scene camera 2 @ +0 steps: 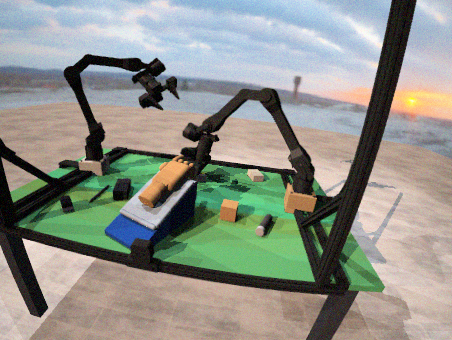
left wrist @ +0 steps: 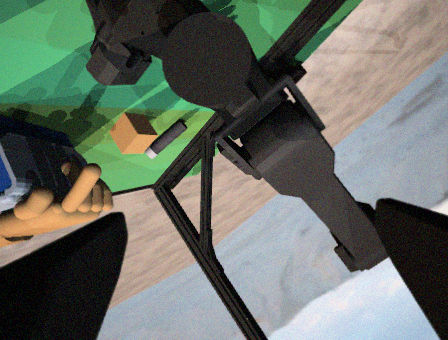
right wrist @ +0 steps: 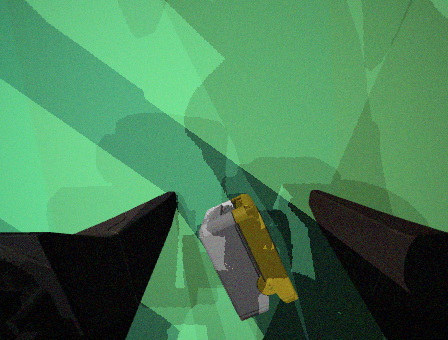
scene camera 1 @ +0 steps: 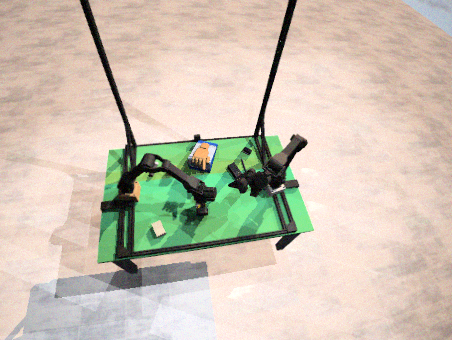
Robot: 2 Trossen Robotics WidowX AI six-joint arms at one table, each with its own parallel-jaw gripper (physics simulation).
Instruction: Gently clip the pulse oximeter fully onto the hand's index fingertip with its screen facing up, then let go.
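Frame: origin at the left arm's base, x ahead, y left, z up, level; metres.
Seen in the pictures: left gripper, between the fingertips: [scene camera 2: 171, 104] [left wrist: 251, 218] [scene camera 1: 231, 182]; right gripper, between the fingertips: [scene camera 2: 193, 178] [right wrist: 242, 197] [scene camera 1: 205, 205]; left arm's base, origin of its link: [scene camera 2: 94, 158] [scene camera 1: 274, 183]; right arm's base, origin of its link: [scene camera 2: 301, 190] [scene camera 1: 128, 188].
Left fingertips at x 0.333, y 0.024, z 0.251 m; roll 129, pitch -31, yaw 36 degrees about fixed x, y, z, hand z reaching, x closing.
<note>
Pixels of each thing's top centre, then the offset from my left fingertips to it.
- pulse oximeter, centre of its top: [right wrist: 250, 269] 0.139 m ahead, 0.066 m right, 0.278 m down
- orange block, centre of its top: [left wrist: 140, 144] [scene camera 2: 230, 203] 0.231 m ahead, 0.348 m right, 0.259 m down
- dark cylinder, centre of its top: [left wrist: 169, 144] [scene camera 2: 265, 220] 0.338 m ahead, 0.408 m right, 0.282 m down
- cream block, centre of its top: [scene camera 2: 255, 172] [scene camera 1: 158, 228] 0.403 m ahead, 0.008 m right, 0.279 m down
- black box, centre of its top: [scene camera 2: 122, 184] [scene camera 1: 235, 169] 0.150 m back, 0.217 m right, 0.274 m down
- thin black stick, centre of its top: [scene camera 2: 98, 192] 0.230 m back, 0.244 m right, 0.300 m down
- small black block, centre of its top: [scene camera 2: 65, 199] 0.301 m back, 0.344 m right, 0.277 m down
The pulse oximeter [right wrist: 250, 257], grey-white on one side and yellow on the other, lies on the green table, between and below the fingertips of my right gripper [right wrist: 242, 197] [scene camera 1: 202, 208] in the right wrist view. This gripper is open and low over the table. The tan hand [scene camera 1: 202, 156] [scene camera 2: 167, 181] [left wrist: 55, 206] rests on a sloped blue and white stand [scene camera 2: 125, 235], and its fingers point away from scene camera 2. In that view the right gripper is partly hidden behind the hand. My left gripper [scene camera 2: 168, 101] [left wrist: 251, 218] is open and empty, high above the table.
An orange block [scene camera 2: 229, 210] [left wrist: 132, 134] and a dark cylinder [scene camera 2: 264, 225] [left wrist: 167, 138] lie right of the stand in scene camera 2. A cream block [scene camera 1: 158, 228] [scene camera 2: 255, 175] lies farther off. A black box [scene camera 2: 121, 189], a thin black stick [scene camera 2: 99, 193] and a small black block [scene camera 2: 66, 203] lie left.
</note>
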